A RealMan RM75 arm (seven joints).
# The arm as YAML. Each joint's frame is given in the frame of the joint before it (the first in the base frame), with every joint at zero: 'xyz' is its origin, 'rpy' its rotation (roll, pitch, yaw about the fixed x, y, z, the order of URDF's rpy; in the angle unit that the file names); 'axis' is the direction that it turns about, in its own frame. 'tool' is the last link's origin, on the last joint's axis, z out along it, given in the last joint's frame.
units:
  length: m
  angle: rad
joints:
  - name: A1
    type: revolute
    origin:
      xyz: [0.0, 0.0, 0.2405]
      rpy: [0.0, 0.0, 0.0]
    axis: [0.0, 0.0, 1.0]
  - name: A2
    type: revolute
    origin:
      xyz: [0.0, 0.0, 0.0]
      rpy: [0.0, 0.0, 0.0]
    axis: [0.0, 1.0, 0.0]
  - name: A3
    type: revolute
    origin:
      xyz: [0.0, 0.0, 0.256]
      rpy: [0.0, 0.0, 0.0]
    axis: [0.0, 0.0, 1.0]
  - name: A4
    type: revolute
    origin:
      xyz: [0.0, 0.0, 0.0]
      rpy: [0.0, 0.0, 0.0]
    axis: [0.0, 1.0, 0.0]
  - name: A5
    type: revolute
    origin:
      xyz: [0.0, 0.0, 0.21]
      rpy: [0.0, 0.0, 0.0]
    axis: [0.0, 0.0, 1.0]
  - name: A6
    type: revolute
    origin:
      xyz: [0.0, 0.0, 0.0]
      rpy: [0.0, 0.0, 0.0]
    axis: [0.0, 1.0, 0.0]
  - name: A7
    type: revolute
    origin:
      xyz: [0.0, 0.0, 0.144]
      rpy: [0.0, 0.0, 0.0]
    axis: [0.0, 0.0, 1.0]
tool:
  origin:
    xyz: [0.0, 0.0, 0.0]
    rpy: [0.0, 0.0, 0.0]
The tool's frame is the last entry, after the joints.
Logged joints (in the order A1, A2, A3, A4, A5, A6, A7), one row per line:
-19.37 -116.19 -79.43 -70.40 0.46 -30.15 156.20
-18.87 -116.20 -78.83 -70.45 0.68 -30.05 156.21
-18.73 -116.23 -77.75 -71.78 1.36 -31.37 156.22
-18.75 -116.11 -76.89 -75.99 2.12 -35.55 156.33
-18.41 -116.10 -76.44 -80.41 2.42 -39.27 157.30
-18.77 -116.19 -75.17 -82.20 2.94 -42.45 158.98
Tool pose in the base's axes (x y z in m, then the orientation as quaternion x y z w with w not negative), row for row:
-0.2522 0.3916 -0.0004 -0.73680 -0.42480 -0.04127 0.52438
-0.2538 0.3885 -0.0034 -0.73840 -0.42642 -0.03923 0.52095
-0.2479 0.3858 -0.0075 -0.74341 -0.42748 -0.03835 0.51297
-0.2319 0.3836 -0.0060 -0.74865 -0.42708 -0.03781 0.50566
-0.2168 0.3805 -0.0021 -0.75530 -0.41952 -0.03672 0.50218
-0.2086 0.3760 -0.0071 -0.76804 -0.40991 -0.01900 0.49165
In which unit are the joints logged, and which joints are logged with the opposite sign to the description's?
The joints are logged in degrees. Opposite sign: A5, A6.
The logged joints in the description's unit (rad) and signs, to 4 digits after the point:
-0.3381 -2.0279 -1.3863 -1.2287 -0.0080 0.5262 2.7262
-0.3293 -2.0281 -1.3758 -1.2296 -0.0119 0.5245 2.7264
-0.3269 -2.0286 -1.3570 -1.2528 -0.0237 0.5475 2.7266
-0.3272 -2.0265 -1.3420 -1.3263 -0.0370 0.6205 2.7285
-0.3213 -2.0263 -1.3341 -1.4034 -0.0422 0.6854 2.7454
-0.3276 -2.0279 -1.3120 -1.4347 -0.0513 0.7409 2.7747

